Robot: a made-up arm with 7 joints.
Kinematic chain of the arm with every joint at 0, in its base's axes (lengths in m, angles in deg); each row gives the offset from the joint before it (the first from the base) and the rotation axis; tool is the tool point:
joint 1: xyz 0 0 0.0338 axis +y
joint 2: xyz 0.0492 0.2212 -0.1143 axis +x
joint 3: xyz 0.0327 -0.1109 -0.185 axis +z
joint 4: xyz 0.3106 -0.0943 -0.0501 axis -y
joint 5: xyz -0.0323 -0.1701 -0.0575 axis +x
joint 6: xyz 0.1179 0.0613 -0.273 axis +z
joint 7: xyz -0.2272 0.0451 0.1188 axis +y
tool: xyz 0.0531 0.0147 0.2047
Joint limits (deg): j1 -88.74..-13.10 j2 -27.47..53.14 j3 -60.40..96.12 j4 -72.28..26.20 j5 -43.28..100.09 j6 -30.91..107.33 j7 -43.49..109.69
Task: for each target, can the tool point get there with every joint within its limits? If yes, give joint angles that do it. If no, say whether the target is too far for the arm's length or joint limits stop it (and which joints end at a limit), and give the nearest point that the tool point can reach.
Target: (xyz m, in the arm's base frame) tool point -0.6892 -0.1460 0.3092
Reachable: no: joint limits stop it (at a limit: joint 1, joint 2, joint 6, joint 7) | nearest point -0.1778 -0.2720 0.2602 | short by 0.529 m
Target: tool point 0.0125 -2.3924 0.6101
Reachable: no: too far | nearest point 0.1210 -0.6748 0.2626 | short by 1.756 m
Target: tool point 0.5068 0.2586 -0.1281
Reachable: yes | joints -30.15 -2.54 71.29 12.17 -15.49 26.94 6.05
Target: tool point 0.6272 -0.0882 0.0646
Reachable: yes | joints -80.11 28.29 -32.08 -52.58 51.01 83.53 19.17
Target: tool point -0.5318 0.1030 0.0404
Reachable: no: joint limits stop it (at a limit: joint 1, joint 2, joint 3, joint 5, joint 6, joint 7) | nearest point -0.1640 -0.1336 -0.0131 | short by 0.441 m
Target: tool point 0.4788 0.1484 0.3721
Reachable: yes | joints -75.67 -5.54 64.34 -59.31 89.13 69.64 11.62
